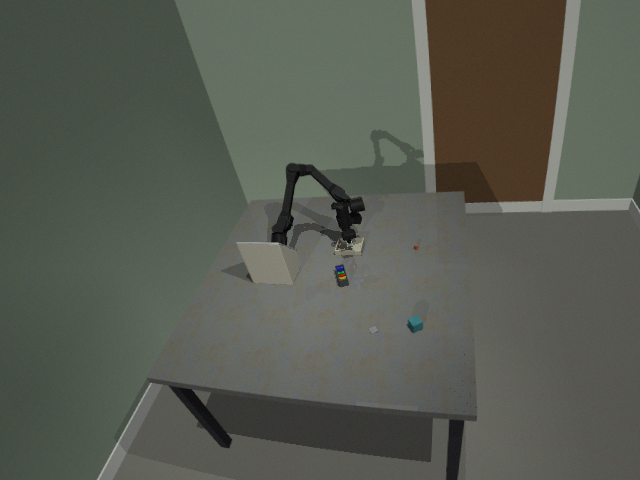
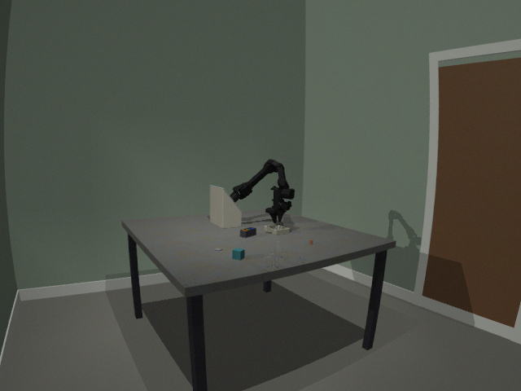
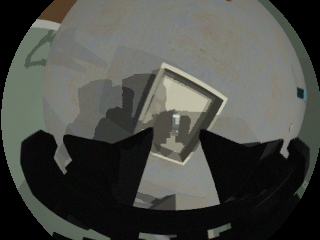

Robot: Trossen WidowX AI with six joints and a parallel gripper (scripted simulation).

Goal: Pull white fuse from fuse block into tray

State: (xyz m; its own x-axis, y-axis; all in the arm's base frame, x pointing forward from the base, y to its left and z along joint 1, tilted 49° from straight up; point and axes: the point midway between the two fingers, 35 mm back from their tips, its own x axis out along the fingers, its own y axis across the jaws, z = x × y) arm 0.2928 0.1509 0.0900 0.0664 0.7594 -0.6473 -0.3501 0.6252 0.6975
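Now: the white fuse 30 mm below my gripper tip. Round my gripper tip: beige tray (50 mm below); then small orange piece (320 mm ahead, 10 mm to the right, 50 mm below); then teal cube (330 mm ahead, 480 mm to the right, 40 mm below).
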